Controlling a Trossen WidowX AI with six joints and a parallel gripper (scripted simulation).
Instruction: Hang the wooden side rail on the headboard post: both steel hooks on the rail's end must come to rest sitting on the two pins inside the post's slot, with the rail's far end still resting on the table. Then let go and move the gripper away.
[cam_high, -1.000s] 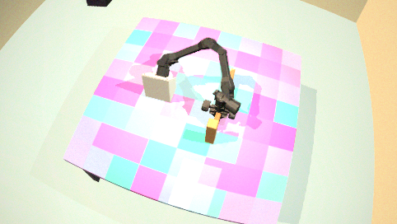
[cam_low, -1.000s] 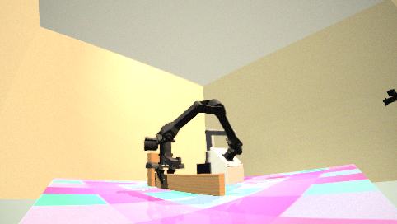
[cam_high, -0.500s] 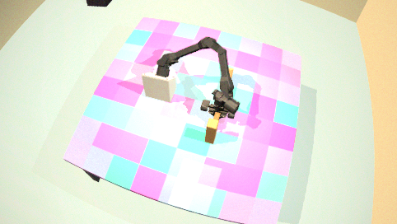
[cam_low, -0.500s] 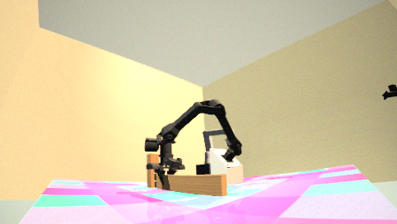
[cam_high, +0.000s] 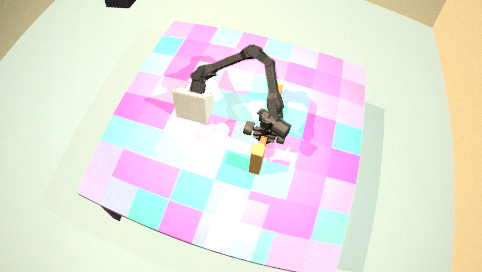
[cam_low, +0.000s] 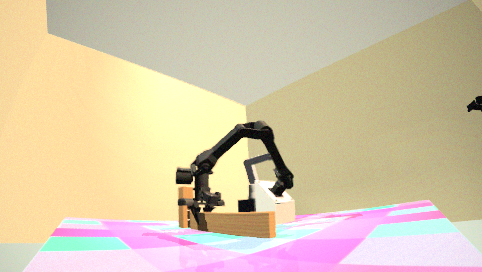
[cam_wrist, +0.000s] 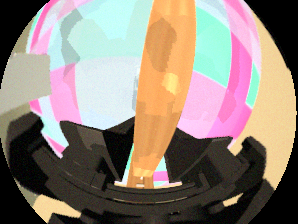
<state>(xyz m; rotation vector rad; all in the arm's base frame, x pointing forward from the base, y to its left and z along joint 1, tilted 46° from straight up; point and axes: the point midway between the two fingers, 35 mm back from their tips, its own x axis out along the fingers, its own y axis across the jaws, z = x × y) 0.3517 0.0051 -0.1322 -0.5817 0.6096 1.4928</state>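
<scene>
The headboard post lies 130 mm to the right of my gripper tip and 70 mm above it.
</scene>
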